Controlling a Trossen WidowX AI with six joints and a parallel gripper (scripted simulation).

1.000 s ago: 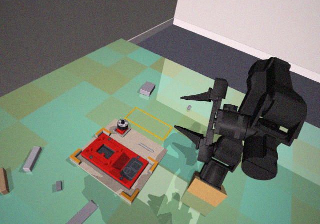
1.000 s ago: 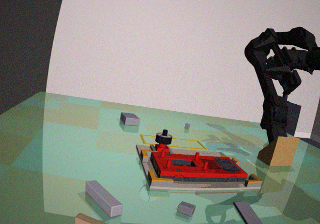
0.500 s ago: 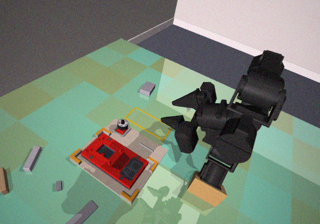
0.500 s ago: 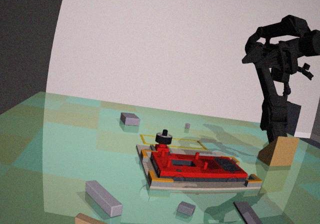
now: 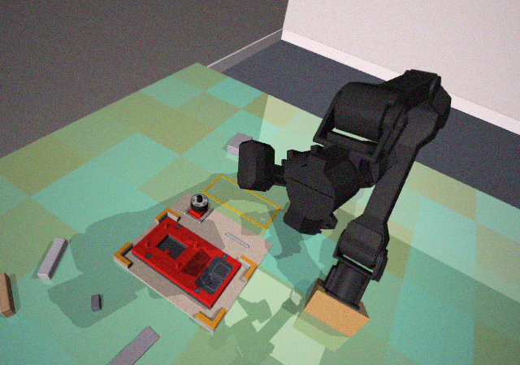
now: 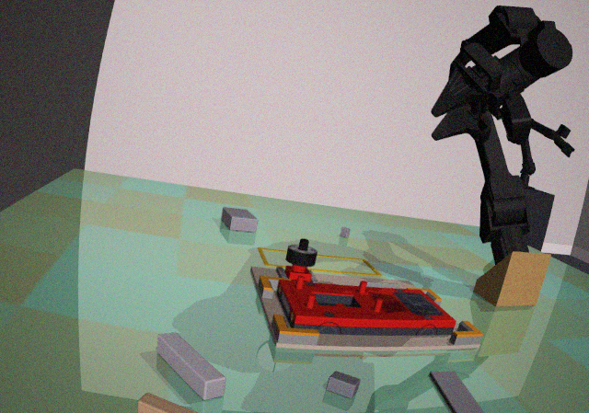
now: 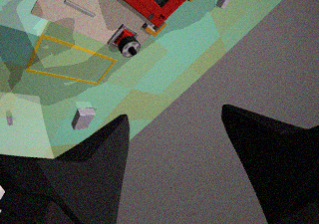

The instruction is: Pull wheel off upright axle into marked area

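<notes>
My gripper tip is 210 mm above the wheel, 130 mm short of it and 50 mm to the left of it. From my gripper tip the other things lie so: tiny cube 330 mm to the right, 240 mm below, 60 mm behind; then brown block 310 mm ahead, 290 mm to the left, 230 mm below; then dark axle 210 mm below, 130 mm ahead, 60 mm to the right.
</notes>
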